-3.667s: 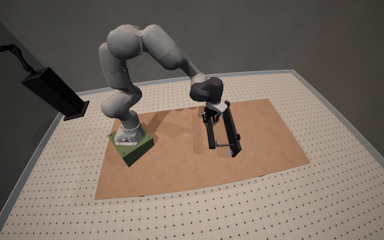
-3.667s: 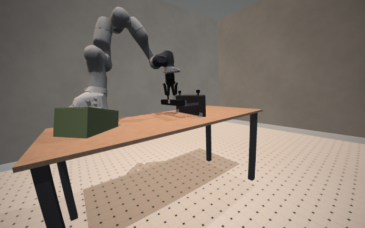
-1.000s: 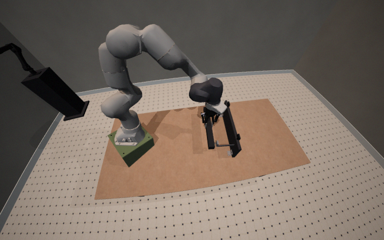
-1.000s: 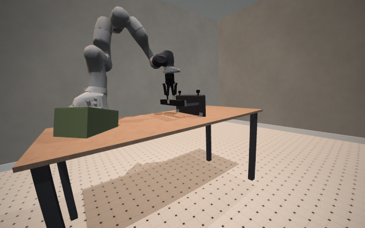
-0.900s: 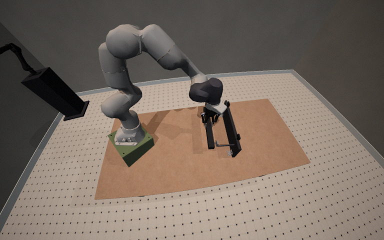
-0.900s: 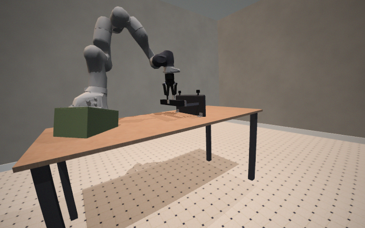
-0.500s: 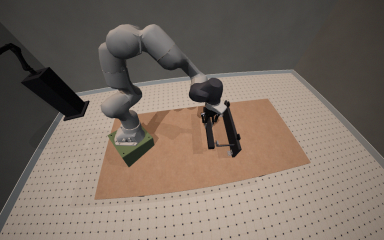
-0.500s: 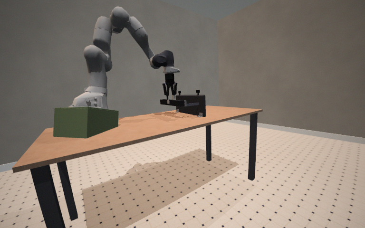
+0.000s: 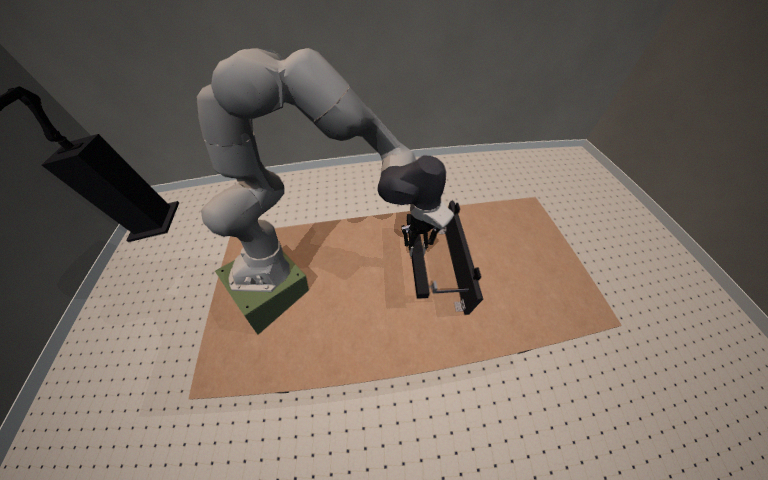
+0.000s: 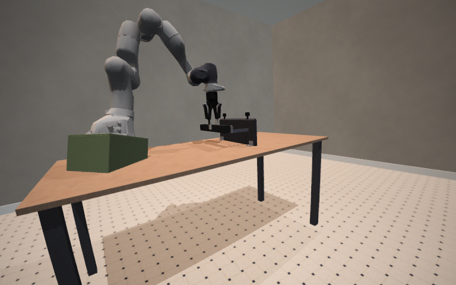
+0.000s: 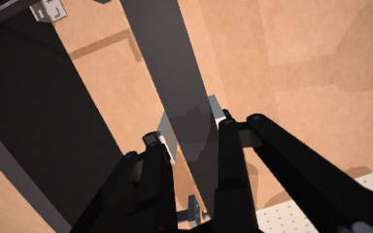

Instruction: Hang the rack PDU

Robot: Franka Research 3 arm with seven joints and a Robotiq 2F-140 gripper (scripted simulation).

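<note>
My gripper is now 2 cm short of the rack PDU and 2 cm above it. From my hand the other things lie so: black upright panel 18 cm ahead, 4 cm to the right, 6 cm below.
</note>
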